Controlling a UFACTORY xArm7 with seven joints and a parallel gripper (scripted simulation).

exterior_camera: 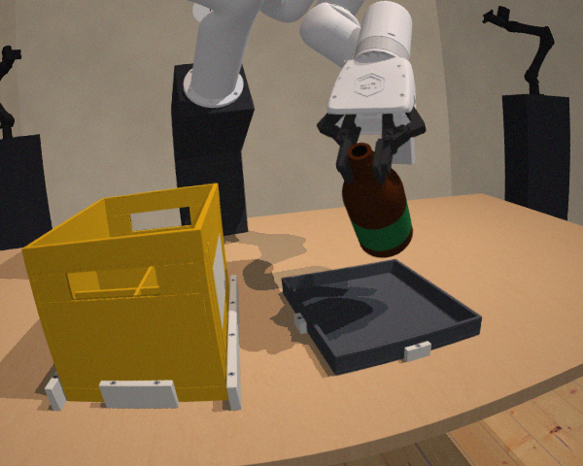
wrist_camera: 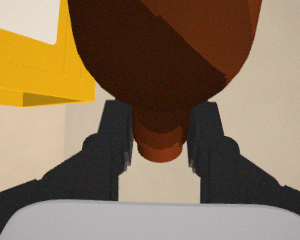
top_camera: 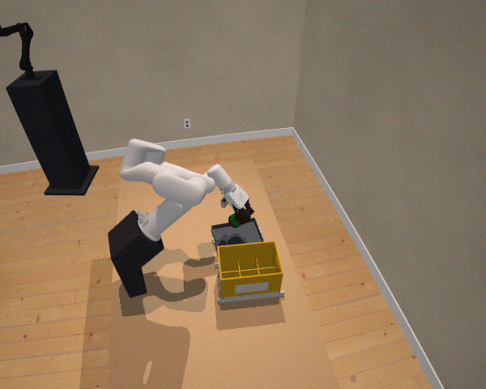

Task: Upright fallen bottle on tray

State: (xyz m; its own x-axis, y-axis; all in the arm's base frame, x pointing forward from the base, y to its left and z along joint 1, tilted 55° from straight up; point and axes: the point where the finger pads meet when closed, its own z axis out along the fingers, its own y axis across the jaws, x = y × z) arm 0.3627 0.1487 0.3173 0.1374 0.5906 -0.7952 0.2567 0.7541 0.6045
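Right now my hand is 30 mm past the bottle, 10 mm to the right of it and 50 mm above it. The rest, counted from my hand: yellow crate 260 mm to the right, 120 mm below; tray 60 mm behind, 10 mm to the left, 200 mm below.
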